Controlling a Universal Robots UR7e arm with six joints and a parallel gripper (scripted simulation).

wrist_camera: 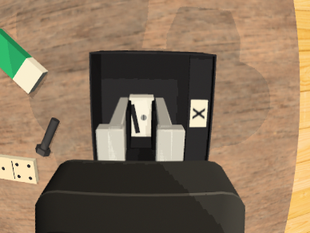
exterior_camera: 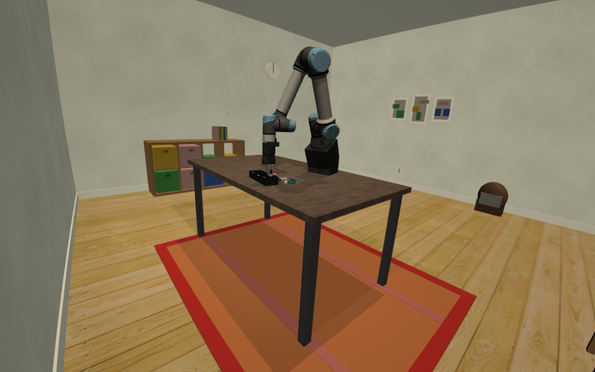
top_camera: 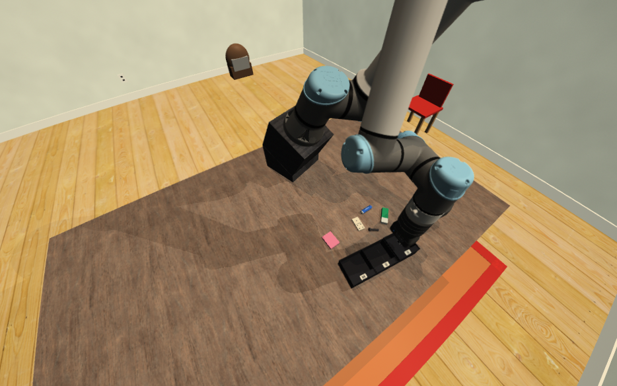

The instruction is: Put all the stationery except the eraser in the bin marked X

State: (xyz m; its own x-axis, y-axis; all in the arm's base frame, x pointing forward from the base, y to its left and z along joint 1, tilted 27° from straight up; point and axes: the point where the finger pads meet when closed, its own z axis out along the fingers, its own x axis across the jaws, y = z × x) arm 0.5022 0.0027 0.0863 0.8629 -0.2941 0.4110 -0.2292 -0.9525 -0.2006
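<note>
Right now the pink sticky-note pad is 160 mm to the right of my hand, 160 mm behind it and 60 mm below it. From my hand the other things lie so: black bolt: 100 mm behind, 60 mm below, 20 mm to the right; then pencil sharpener: 10 mm below; then black three-part bin: 80 mm to the right, 40 mm below, 20 mm behind.
</note>
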